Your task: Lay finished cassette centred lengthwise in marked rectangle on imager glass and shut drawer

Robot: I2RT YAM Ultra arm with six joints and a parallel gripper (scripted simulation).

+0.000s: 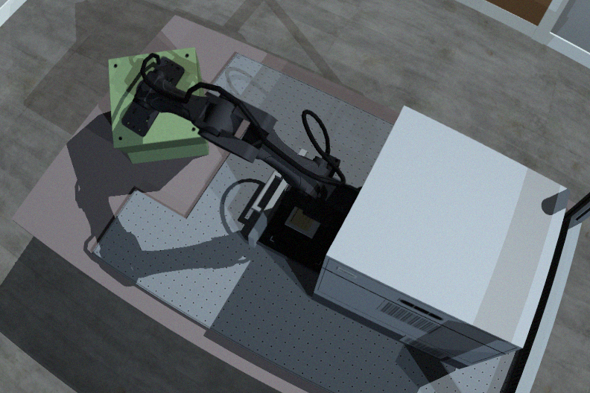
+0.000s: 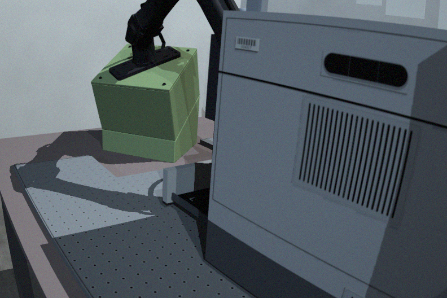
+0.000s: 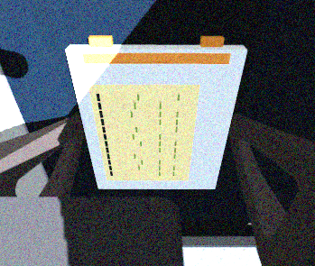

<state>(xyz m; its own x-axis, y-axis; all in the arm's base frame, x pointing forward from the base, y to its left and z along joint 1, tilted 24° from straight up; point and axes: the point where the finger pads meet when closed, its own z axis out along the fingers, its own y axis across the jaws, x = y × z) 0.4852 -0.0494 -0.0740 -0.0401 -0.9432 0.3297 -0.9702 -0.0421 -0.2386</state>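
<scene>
Right now the cassette FINISHED is 1 cm below my hand. From my hand the other things lie so: imager drawer: 3 cm ahead.
</scene>
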